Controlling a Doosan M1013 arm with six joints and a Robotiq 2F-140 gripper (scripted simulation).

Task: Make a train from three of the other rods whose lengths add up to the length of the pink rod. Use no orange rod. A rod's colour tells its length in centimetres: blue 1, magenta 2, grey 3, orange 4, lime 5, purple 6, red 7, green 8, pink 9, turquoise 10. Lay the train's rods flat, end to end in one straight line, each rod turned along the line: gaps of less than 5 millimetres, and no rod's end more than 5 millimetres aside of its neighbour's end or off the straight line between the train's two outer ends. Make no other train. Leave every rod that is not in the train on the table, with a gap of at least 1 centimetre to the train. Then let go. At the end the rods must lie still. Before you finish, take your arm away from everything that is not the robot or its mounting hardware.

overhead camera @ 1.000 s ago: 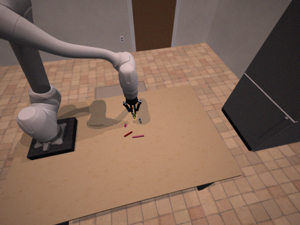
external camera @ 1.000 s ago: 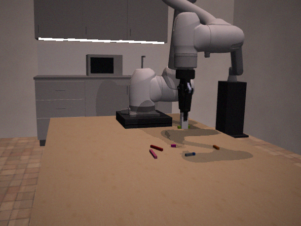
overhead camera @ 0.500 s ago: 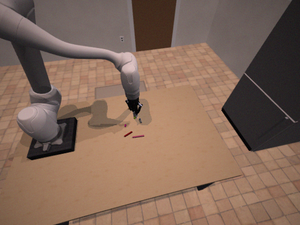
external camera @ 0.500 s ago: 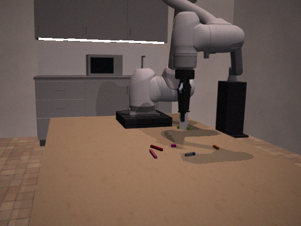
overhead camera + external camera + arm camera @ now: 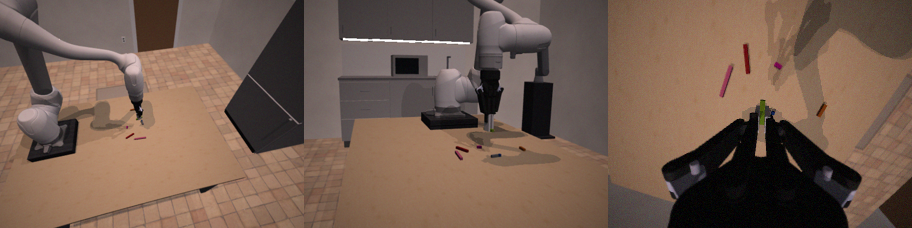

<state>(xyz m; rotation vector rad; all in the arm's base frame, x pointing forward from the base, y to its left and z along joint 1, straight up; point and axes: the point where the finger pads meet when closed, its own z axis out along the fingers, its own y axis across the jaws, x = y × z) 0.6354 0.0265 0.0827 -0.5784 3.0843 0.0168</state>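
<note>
The grey rod lies 2 cm ahead of my hand, 2 cm to the left of it and 13 cm below it. Round my hand: magenta rod (11 cm behind, 13 cm below); then blue rod (2 cm ahead, 4 cm to the left, 13 cm below); then lime rod (3 cm below).
</note>
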